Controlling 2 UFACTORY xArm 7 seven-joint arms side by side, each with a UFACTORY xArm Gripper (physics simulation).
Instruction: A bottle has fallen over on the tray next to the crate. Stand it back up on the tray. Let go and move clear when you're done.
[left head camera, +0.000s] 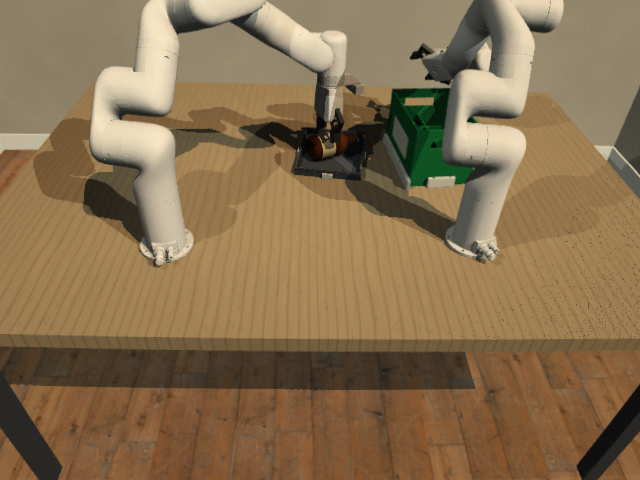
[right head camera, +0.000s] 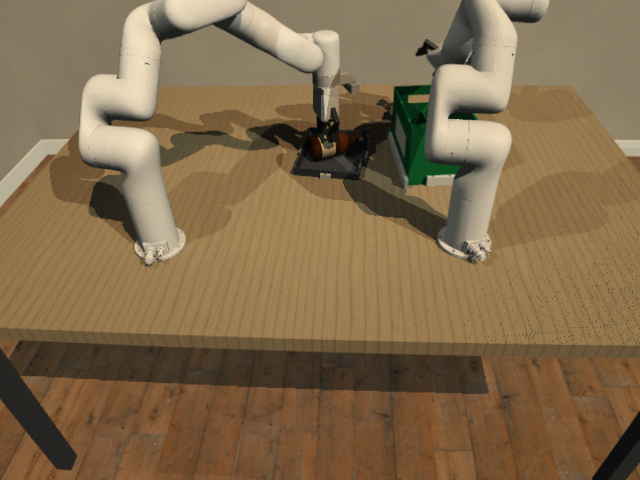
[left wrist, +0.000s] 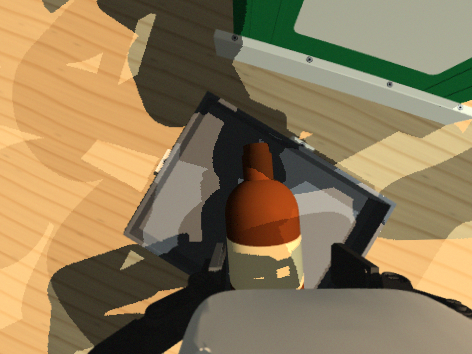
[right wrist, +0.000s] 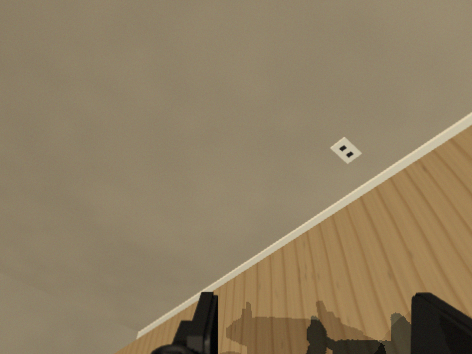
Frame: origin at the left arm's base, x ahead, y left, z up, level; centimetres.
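Seen in the pictures: left gripper, fingertip midpoint: (left head camera: 328, 135) (right head camera: 327, 134) (left wrist: 278, 261); right gripper, fingertip midpoint: (left head camera: 419, 65) (right head camera: 426, 62) (right wrist: 313, 325); left arm's base, origin of the base link: (left head camera: 167, 244) (right head camera: 160, 244); right arm's base, origin of the base link: (left head camera: 470, 241) (right head camera: 463, 241).
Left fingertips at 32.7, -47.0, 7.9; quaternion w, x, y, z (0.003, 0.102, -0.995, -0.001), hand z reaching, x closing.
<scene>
Offsets run from my left fingertips to a thing's middle, as dx, dy, dz. "spot": to the spot under its first point. Level surfaces: height alone.
The brown bottle {+1.3, -2.1, -3.7} (left head camera: 316, 148) (right head camera: 315, 148) (left wrist: 262, 210) with a cream label lies on its side on the dark tray {+1.1, -1.7, -6.6} (left head camera: 336, 165) (right head camera: 336, 164) (left wrist: 172, 200). Its neck points right in the head views, toward the green crate {-6.0, -29.7, +0.8} (left head camera: 426, 162) (right head camera: 419, 162) (left wrist: 270, 27). My left gripper (left head camera: 328, 134) (right head camera: 327, 133) (left wrist: 278, 261) points down and is open, one finger on each side of the labelled body. In the left wrist view a gap shows between the bottle and the right-hand finger; the bottle's base is hidden. My right gripper (left head camera: 421, 66) (right wrist: 313, 325) is open and empty, raised behind the crate.
The crate stands close to the right of the tray in the head views, with a pale strip {spot: -9.8, -19.0, -5.3} (left head camera: 397, 162) (right head camera: 397, 162) (left wrist: 345, 82) along its base facing the tray. The right arm partly covers the crate. A wall stands behind the wooden table {dz -7.9} (left head camera: 310, 258) (right head camera: 310, 258).
</scene>
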